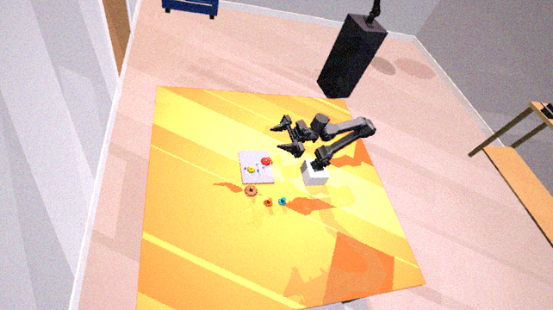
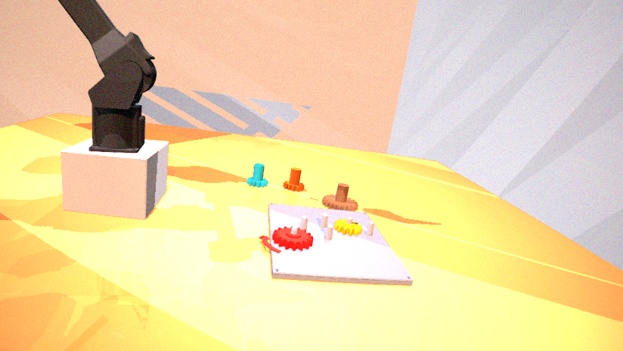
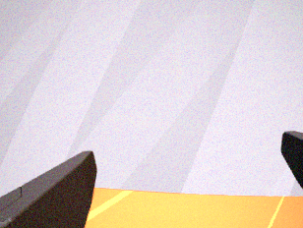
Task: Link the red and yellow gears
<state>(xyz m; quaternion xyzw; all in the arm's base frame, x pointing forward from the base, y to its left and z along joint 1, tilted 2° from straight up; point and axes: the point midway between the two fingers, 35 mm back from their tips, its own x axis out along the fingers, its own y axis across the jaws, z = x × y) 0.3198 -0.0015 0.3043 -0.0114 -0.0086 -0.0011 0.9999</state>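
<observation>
Now: the orange gear 4 cm behind my gripper tip, 10 cm to the left of it and 38 cm below it. From my gripper tip the other things lie so: brown gear: 3 cm ahead, 2 cm to the left, 38 cm below; then teal gear: 11 cm behind, 12 cm to the left, 38 cm below; then yellow gear: 1 cm behind, 10 cm to the right, 38 cm below.
</observation>
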